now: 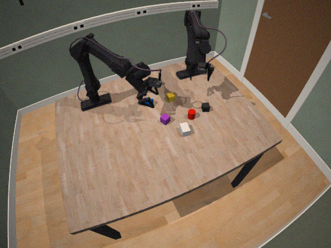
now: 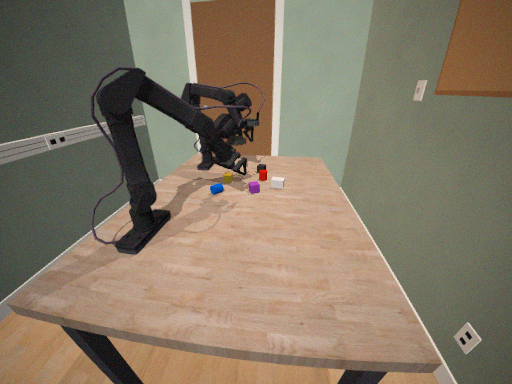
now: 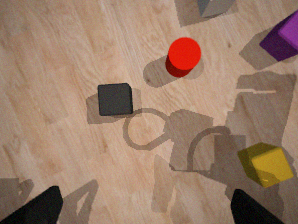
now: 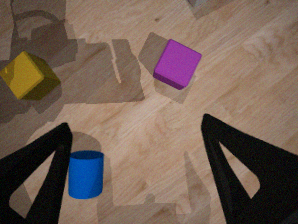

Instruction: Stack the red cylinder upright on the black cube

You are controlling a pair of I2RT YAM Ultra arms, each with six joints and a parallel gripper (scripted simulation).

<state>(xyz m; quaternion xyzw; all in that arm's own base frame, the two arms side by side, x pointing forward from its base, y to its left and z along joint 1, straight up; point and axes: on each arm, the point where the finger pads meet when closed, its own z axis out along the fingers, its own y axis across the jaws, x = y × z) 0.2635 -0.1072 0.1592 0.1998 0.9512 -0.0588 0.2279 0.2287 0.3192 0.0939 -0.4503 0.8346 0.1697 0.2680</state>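
My left gripper is now 9 cm short of the red cylinder, 9 cm to the left of it and 15 cm above it. The rest, counted from my left hand: white cube 17 cm ahead, 17 cm to the right, 15 cm below; then black cube 8 cm ahead, 1 cm to the left, 15 cm below; then yellow cube 8 cm behind, 13 cm to the right, 15 cm below.
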